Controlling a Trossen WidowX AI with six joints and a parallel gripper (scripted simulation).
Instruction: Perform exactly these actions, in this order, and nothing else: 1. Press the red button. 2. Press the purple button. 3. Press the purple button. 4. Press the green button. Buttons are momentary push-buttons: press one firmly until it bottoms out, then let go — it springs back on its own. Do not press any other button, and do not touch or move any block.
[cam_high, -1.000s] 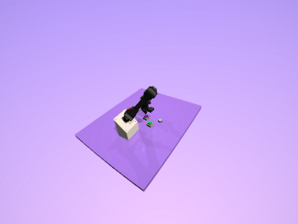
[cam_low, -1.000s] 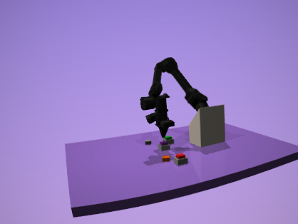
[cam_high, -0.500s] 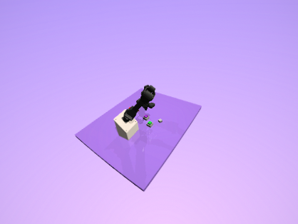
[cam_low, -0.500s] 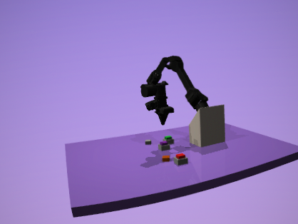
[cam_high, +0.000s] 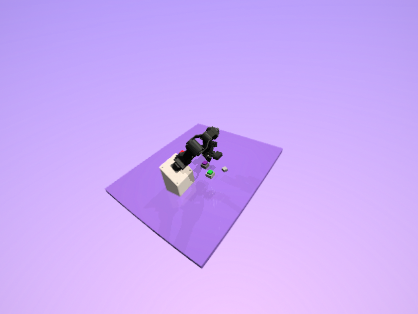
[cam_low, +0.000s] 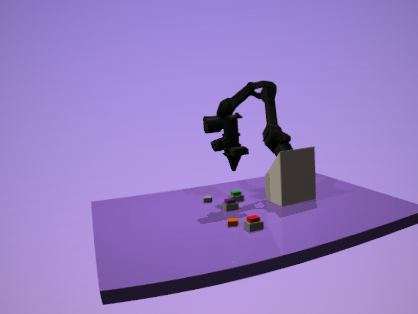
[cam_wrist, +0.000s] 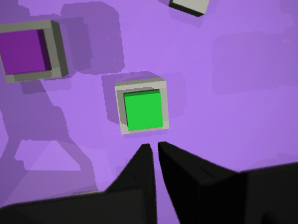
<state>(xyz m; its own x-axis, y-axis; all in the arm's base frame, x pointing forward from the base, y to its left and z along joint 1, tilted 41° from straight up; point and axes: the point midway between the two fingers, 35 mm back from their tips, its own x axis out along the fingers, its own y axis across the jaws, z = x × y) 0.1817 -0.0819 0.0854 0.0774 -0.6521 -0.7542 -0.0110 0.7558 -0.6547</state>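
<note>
Now: gripper tip 90 mm above the green button. The rest, counted from my gripper tip: small grey block 110 mm below, 100 mm ahead, 60 mm to the right; orange block 270 mm to the left, 110 mm below, 110 mm ahead; purple button 90 mm to the left, 90 mm below, 60 mm ahead.
</note>
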